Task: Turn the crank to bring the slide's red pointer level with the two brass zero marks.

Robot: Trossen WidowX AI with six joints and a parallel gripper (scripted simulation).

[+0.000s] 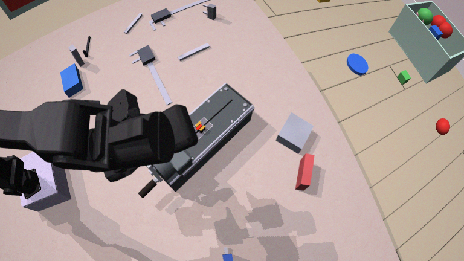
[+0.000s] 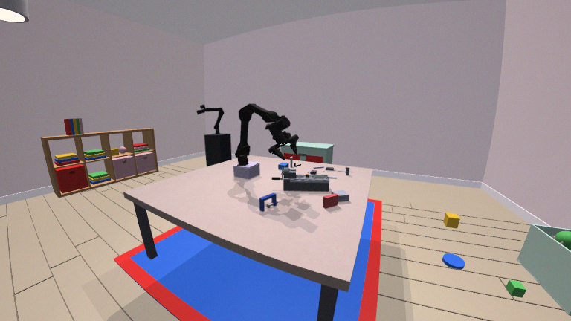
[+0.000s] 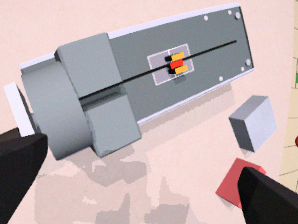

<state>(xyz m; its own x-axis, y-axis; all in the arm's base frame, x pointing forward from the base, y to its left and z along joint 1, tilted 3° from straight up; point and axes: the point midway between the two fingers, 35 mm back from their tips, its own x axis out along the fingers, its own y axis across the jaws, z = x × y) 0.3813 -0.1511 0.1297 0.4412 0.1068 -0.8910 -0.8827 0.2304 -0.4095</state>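
Right now the dark brown crank handle is 130 mm below my gripper tip, 80 mm behind it and 10 mm to the right of it. Also, from my gripper tip: red pointer (110 mm below, 90 mm ahead, 40 mm to the left); then red block (250 mm ahead, 170 mm below, 160 mm to the right); then grey block (290 mm ahead, 180 mm below, 60 mm to the right).
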